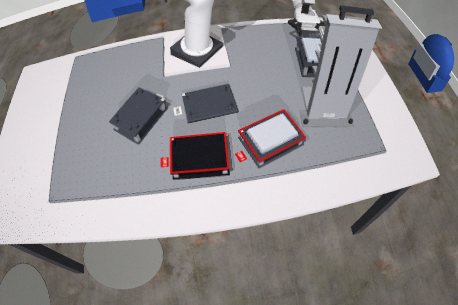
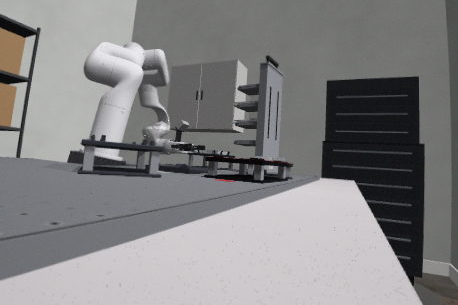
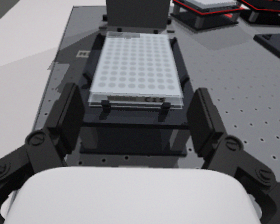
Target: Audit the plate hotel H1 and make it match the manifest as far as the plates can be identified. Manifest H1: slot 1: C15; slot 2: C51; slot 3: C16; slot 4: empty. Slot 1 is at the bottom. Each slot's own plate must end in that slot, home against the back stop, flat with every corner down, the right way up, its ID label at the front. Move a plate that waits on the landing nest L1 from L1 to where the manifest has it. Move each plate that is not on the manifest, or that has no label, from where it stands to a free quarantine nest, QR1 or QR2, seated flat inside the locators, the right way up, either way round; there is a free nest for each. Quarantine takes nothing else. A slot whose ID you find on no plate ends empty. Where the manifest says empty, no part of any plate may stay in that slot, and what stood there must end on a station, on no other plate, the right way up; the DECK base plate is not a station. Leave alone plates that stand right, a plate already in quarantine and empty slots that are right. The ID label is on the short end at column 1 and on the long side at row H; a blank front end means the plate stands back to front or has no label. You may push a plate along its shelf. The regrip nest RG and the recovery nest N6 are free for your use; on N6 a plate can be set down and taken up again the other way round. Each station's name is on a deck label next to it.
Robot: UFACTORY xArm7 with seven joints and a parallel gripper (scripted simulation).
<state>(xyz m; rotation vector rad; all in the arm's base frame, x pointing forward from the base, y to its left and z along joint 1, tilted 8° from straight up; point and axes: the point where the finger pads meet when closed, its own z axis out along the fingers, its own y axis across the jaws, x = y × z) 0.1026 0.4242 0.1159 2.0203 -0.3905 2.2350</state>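
My hand is 20 mm past the RG label, 10 mm to the right of it and 80 mm above it. The rest, counted from my hand: H1 label (230 mm ahead, 40 mm to the left, 80 mm below); then white plate (380 mm ahead, 300 mm to the right, 40 mm below); then plate labelled C16 (260 mm ahead, 70 mm to the right, 180 mm above).
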